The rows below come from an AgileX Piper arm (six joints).
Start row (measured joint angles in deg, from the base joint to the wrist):
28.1, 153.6, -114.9, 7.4, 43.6, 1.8
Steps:
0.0, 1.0, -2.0, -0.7, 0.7, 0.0
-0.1, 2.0, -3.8, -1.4, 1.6, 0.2
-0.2, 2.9, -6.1, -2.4, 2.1, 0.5
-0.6, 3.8, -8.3, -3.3, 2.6, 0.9
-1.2, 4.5, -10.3, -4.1, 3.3, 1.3
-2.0, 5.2, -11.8, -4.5, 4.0, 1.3
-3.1, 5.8, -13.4, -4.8, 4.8, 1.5
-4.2, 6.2, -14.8, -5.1, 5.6, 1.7
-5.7, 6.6, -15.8, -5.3, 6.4, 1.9
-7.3, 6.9, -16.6, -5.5, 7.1, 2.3
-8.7, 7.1, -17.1, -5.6, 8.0, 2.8
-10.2, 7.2, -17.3, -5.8, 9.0, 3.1
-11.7, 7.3, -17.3, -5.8, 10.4, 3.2
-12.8, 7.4, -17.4, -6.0, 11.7, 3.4
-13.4, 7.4, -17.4, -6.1, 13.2, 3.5
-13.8, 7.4, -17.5, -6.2, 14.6, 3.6
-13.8, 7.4, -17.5, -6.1, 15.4, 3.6
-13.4, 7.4, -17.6, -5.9, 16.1, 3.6
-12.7, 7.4, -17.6, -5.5, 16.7, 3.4
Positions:
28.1, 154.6, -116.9, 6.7, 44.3, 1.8
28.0, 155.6, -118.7, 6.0, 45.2, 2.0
27.9, 156.5, -121.0, 5.0, 45.7, 2.3
27.5, 157.4, -123.2, 4.1, 46.2, 2.7
26.9, 158.1, -125.2, 3.3, 46.9, 3.1
26.1, 158.8, -126.7, 2.9, 47.6, 3.1
25.0, 159.4, -128.3, 2.6, 48.4, 3.3
23.9, 159.8, -129.7, 2.3, 49.2, 3.5
22.4, 160.2, -130.7, 2.1, 50.0, 3.7
20.8, 160.5, -131.5, 1.9, 50.7, 4.1
19.4, 160.7, -132.0, 1.8, 51.6, 4.6
17.9, 160.8, -132.2, 1.6, 52.6, 4.9
16.4, 160.9, -132.2, 1.6, 54.0, 5.0
15.3, 161.0, -132.3, 1.4, 55.3, 5.2
14.7, 161.0, -132.3, 1.3, 56.8, 5.3
14.3, 161.0, -132.4, 1.2, 58.2, 5.4
14.3, 161.0, -132.4, 1.3, 59.0, 5.4
14.7, 161.0, -132.5, 1.5, 59.7, 5.4
15.4, 161.0, -132.5, 1.9, 60.3, 5.2

